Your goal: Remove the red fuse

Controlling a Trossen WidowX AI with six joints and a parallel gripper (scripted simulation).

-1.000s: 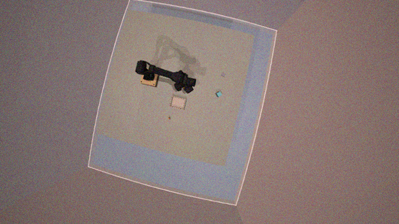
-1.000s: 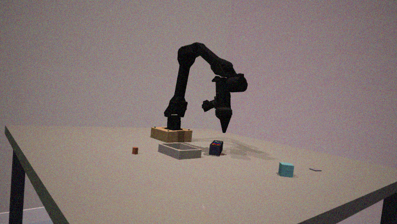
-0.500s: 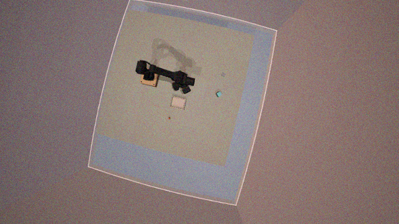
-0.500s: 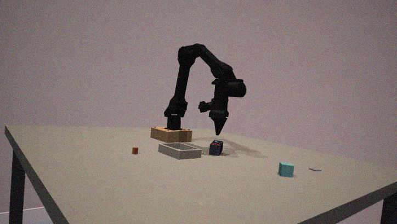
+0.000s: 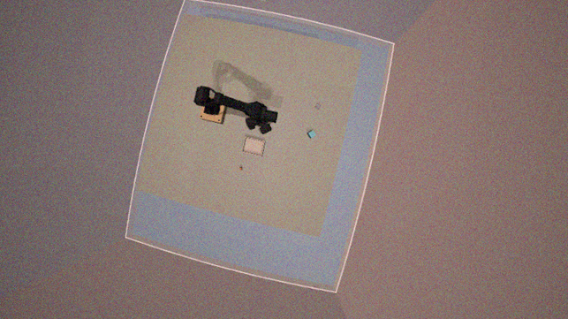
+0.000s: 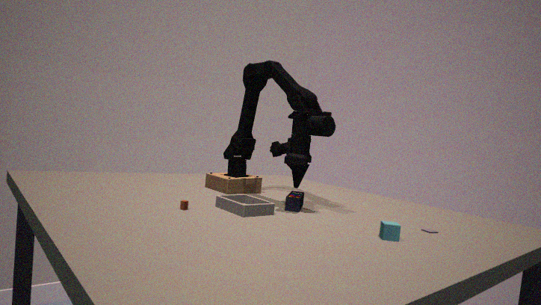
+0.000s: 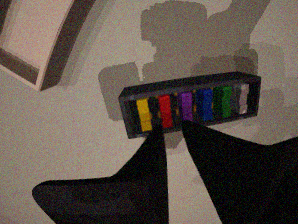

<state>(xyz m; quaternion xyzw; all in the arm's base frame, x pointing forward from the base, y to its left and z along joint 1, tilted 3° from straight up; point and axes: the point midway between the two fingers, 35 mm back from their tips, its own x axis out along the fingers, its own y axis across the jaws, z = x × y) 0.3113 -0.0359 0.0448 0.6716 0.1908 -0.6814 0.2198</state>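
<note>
Right now my gripper tip is 40 mm above the red fuse. Round my gripper tip: grey tray (160 mm to the right, 60 mm below, 40 mm behind); teal cube (320 mm ahead, 50 mm below, 40 mm to the right); yellow fuse (40 mm below, 20 mm to the right, 10 mm ahead).
</note>
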